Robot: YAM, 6 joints.
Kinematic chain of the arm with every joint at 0, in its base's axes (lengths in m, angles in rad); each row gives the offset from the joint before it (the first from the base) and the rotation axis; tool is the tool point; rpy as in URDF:
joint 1: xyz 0 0 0.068 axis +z
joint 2: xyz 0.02 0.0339 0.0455 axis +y
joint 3: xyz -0.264 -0.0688 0 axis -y
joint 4: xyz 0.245 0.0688 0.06 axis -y
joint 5: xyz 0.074 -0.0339 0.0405 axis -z
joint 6: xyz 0.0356 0 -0.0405 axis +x
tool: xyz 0 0 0 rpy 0 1.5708 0
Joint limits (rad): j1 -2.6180..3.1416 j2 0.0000..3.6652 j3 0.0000..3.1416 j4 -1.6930..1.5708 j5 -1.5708..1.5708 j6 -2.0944..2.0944
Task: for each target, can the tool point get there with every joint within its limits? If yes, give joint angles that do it. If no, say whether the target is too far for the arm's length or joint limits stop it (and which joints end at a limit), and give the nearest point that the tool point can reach.
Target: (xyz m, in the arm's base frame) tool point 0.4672 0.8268 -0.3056
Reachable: no: too far | nearest point 0.2905 0.5141 -0.1437 | short by 0.394 m
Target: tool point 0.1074 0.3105 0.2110
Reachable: yes | joints 1.1376 1.7520 0.7024 1.2844 -1.1768 1.3240
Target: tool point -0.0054 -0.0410 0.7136
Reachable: yes | joints 0.5845 1.3977 2.8151 -0.0705 1.0721 -0.2786
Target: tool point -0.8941 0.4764 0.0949
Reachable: no: too far | nearest point -0.5699 0.3036 0.1018 | short by 0.367 m
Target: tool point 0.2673 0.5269 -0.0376
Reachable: yes | joints 1.0822 3.0152 2.2657 0.1431 -0.3224 1.1797
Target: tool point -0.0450 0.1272 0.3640
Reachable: yes | joints 2.0677 0.5735 0.7282 -0.0549 0.6337 -0.5834
